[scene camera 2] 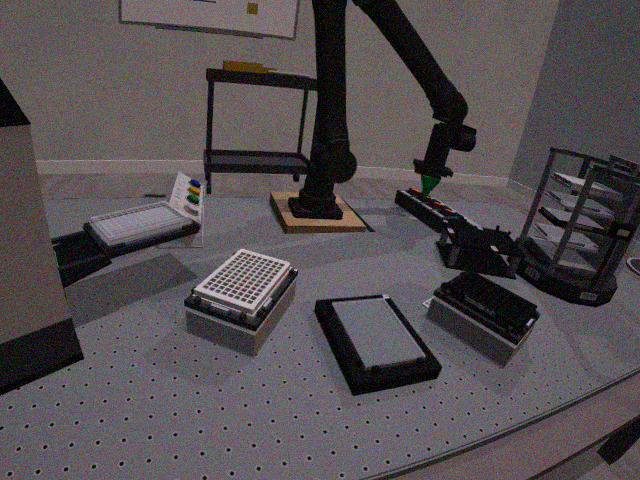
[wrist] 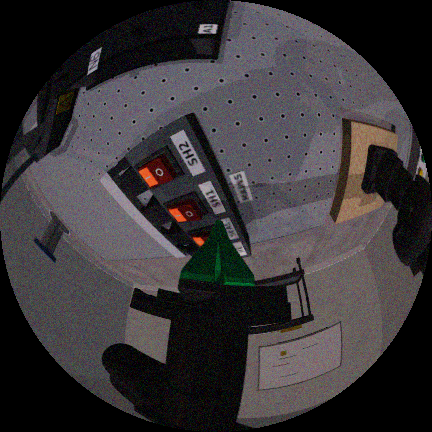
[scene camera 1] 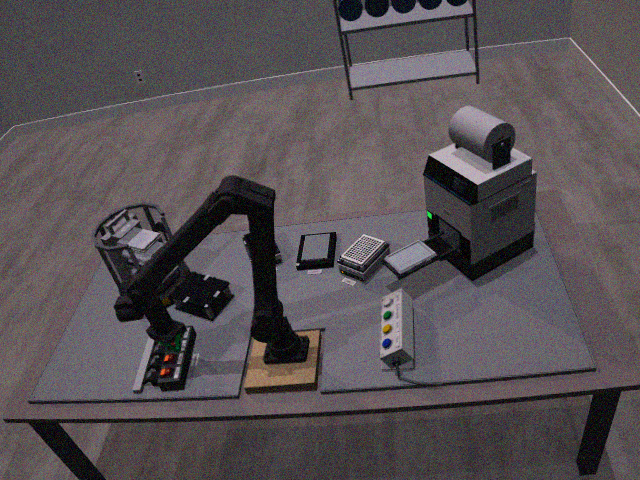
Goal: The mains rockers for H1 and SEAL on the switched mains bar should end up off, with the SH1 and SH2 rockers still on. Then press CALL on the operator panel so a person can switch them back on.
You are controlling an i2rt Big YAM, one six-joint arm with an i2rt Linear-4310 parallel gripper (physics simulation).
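Places are measured from the arm's base along level axes (x left, y back, z up), in metres.
Pixels of known places: gripper, between the fingertips: (scene camera 2: 422,199) (wrist: 217,223) (scene camera 1: 179,351); arm's base, origin of its link: (scene camera 2: 314,211) (wrist: 379,167) (scene camera 1: 287,351).
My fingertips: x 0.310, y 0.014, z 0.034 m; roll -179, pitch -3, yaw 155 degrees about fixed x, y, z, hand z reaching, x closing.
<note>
Ahead of a thing's pixels: the offset from my fingertips to its middle.
The switched mains bar (scene camera 1: 181,380) (scene camera 2: 408,204) (wrist: 145,145) lies on the mat at the left in scene camera 1. In the wrist view, the SH2 rocker {dy -0.075, dx +0.033, dz -0.002 m} (wrist: 157,170) and SH1 rocker {dy -0.025, dx +0.028, dz -0.002 m} (wrist: 187,211) show lit orange I ends. The SEAL rocker {dy +0.024, dx +0.023, dz -0.002 m} (scene camera 1: 168,357) (wrist: 199,240) shows orange, partly covered by the fingers in the wrist view. The H1 rocker {dy +0.074, dx +0.019, dz -0.002 m} (scene camera 1: 165,371) glows orange in scene camera 1; it is hidden in the wrist view. My gripper (scene camera 1: 176,342) (scene camera 2: 425,196) (wrist: 217,223) is shut and empty, green tips down close over the bar; contact is unclear. The operator panel {dy -0.057, dx -0.616, dz -0.006 m} (scene camera 1: 403,337) (scene camera 2: 177,192) has white, green, yellow and blue buttons; its lettering is unreadable.
A black holder {dy -0.248, dx +0.003, dz -0.010 m} (scene camera 1: 205,294) (scene camera 2: 478,248) and a plate carousel {dy -0.336, dx +0.202, dz +0.098 m} (scene camera 1: 135,242) (scene camera 2: 568,242) stand behind the bar. A white block with a grid plate {dy -0.372, dx -0.513, dz +0.014 m} (scene camera 1: 363,254) (scene camera 2: 242,281), a black tray {dy -0.453, dx -0.347, dz -0.032 m} (scene camera 1: 299,256) (scene camera 2: 343,361) and a large machine {dy -0.420, dx -0.881, dz +0.180 m} (scene camera 1: 496,217) stand farther right in scene camera 1.
</note>
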